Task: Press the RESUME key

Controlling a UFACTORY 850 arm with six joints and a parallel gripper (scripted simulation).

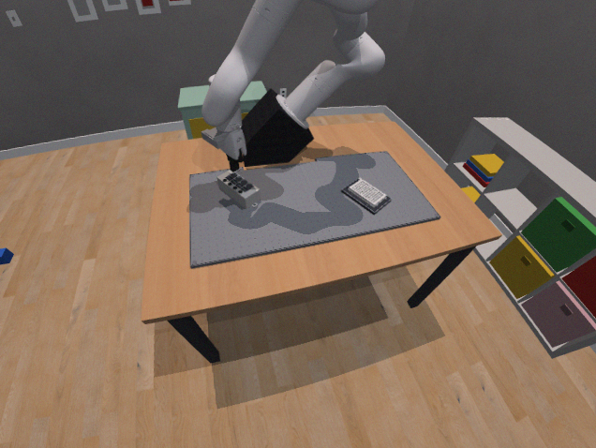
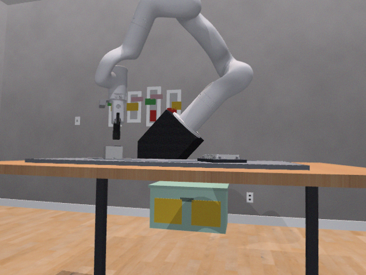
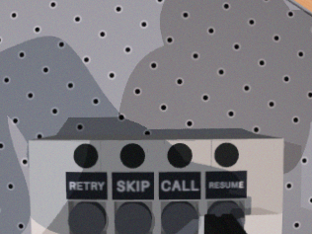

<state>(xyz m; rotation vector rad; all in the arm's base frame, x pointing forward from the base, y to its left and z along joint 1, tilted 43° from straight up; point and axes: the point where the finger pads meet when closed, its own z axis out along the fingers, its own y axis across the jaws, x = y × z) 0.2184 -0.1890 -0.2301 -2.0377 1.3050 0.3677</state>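
Now: the operator panel 30 mm ahead of my hand, 10 mm to the left of it and 70 mm below it. The rest, counted from my hand: white ribbed block (190 mm ahead, 470 mm to the left, 90 mm below).
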